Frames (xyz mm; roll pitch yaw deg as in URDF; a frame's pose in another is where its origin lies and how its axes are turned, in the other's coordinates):
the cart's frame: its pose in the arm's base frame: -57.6 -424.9 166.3 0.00 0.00 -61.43
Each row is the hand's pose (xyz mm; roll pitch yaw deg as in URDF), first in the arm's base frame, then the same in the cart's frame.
Working: the arm's base frame: its pose in the cart's frame: -345.6 253.8 -166.3 0.00 0.00 61.43

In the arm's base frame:
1: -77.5 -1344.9 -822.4 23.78 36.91 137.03
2: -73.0 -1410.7 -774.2 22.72 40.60 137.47
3: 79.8 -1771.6 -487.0 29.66 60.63 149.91
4: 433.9 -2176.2 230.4 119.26 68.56 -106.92
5: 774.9 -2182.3 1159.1 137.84 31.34 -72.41
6: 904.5 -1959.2 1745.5 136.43 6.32 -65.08
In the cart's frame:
1: 798.5 -457.5 -988.7 23.78 36.91 -161.54
2: 858.4 -485.0 -940.5 22.72 40.60 -161.10
3: 1248.4 -523.4 -653.3 29.66 60.63 -148.66
4: 1773.1 -405.9 64.1 119.26 68.56 -45.49
5: 1941.5 -109.3 992.8 137.84 31.34 -10.98
6: 1807.6 111.2 1579.2 136.43 6.32 -3.65

